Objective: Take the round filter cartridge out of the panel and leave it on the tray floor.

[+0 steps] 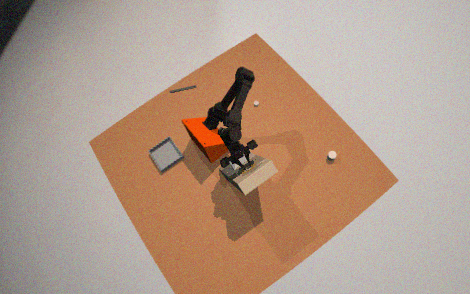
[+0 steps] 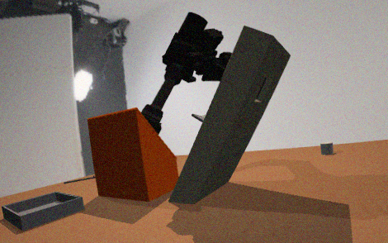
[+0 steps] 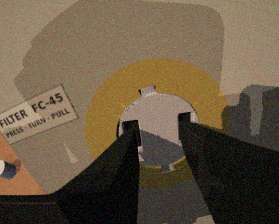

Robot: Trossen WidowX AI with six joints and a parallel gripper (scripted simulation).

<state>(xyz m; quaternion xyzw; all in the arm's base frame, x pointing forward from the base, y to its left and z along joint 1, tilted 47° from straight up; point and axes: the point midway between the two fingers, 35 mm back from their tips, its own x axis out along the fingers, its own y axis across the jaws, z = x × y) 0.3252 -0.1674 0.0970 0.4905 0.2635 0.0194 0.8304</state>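
Right now the round filter cartridge is 10 mm below my gripper tip and 10 mm ahead of it. Also, from my gripper tip: beige service panel (80 mm below, 30 mm behind); then grey tray (460 mm behind, 250 mm below, 220 mm to the right); then grey ledge (100 mm below, 90 mm behind, 10 mm to the left).
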